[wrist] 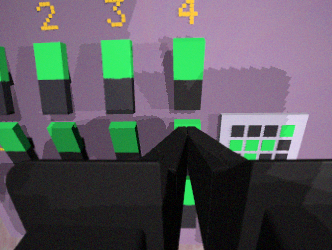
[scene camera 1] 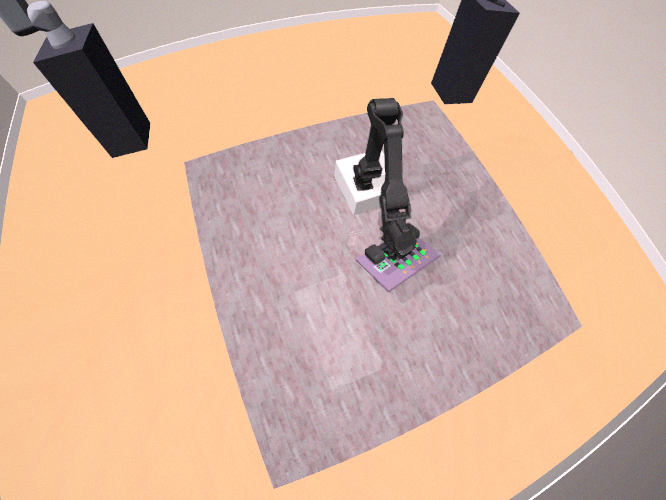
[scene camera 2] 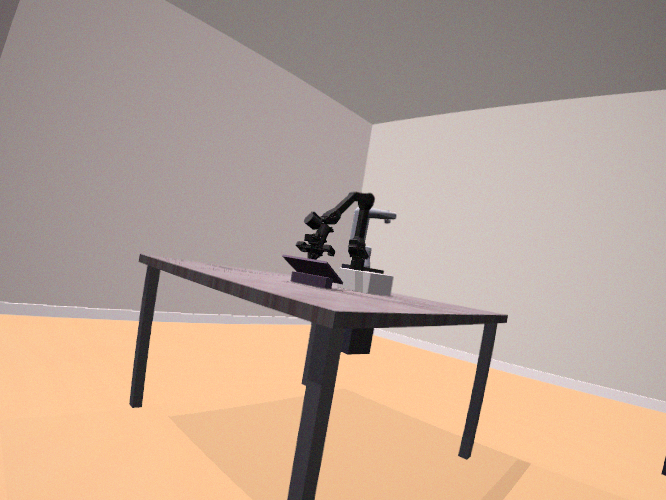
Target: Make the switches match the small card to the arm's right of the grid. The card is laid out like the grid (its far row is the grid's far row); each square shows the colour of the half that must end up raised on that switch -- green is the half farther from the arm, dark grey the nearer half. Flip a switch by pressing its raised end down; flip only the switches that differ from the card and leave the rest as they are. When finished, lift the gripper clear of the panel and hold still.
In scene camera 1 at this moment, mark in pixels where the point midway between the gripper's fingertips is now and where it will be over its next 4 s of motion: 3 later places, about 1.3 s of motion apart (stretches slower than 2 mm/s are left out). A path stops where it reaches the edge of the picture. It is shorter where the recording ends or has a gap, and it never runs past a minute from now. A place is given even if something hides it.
The gripper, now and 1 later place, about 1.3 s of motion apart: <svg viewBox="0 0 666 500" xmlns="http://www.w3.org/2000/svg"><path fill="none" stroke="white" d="M393 260L402 236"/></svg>
